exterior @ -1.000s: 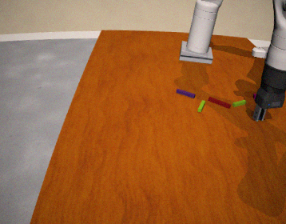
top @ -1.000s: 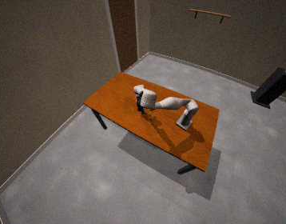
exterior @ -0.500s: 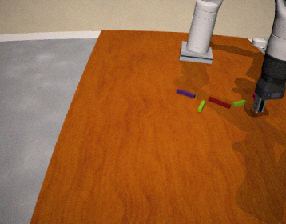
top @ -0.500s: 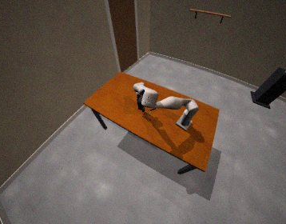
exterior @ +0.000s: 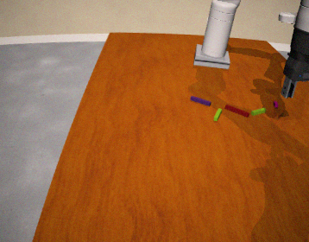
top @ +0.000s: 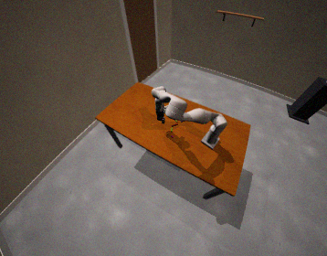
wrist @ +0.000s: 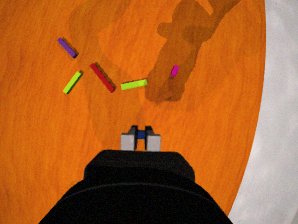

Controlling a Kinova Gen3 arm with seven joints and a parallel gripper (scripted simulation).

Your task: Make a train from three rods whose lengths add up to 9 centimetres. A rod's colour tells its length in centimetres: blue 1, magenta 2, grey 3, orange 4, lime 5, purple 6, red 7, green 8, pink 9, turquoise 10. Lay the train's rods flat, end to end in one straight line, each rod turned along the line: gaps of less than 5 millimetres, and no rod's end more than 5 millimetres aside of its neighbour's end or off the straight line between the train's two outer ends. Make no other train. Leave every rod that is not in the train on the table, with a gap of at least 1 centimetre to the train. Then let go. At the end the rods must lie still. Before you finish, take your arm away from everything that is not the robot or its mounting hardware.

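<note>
The orange rod lies 6 cm behind my hand, 3 cm to the left of it and 11 cm below it. Also, from my hand: blue rod 1 cm below; red rod 8 cm behind, 9 cm to the right, 11 cm below; magenta rod 12 cm behind, 5 cm to the left, 11 cm below.
</note>
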